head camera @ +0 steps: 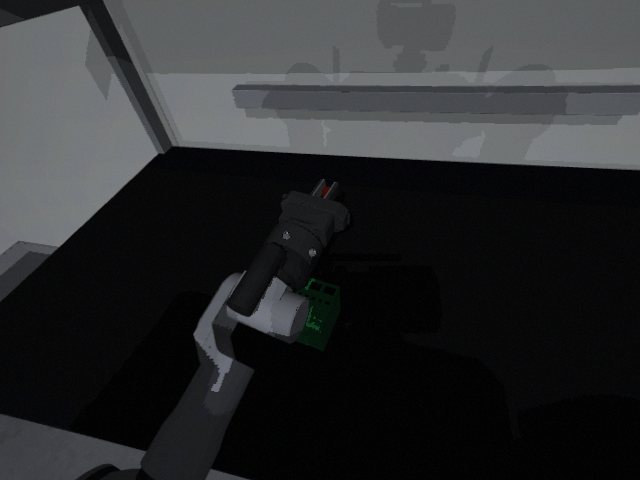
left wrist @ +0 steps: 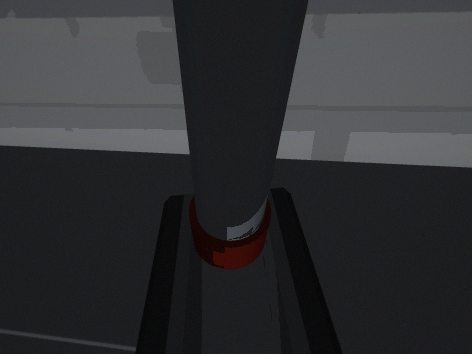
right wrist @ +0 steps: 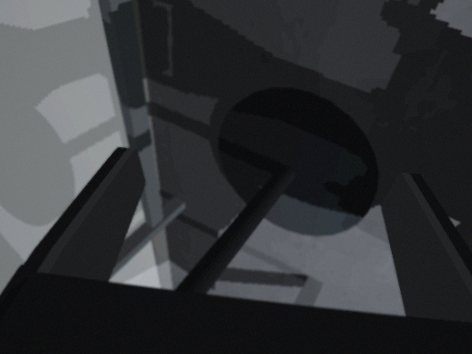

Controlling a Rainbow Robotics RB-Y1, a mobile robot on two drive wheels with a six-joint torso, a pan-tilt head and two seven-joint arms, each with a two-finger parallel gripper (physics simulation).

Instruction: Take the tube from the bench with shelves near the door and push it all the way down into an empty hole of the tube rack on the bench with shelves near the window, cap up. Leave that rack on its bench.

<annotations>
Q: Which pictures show the green tube rack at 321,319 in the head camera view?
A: The head camera view only.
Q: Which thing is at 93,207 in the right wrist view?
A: My right gripper.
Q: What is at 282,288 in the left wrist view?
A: My left gripper.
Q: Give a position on a tube with red cap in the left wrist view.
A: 236,71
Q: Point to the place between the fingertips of my left gripper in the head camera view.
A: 330,184
</annotations>
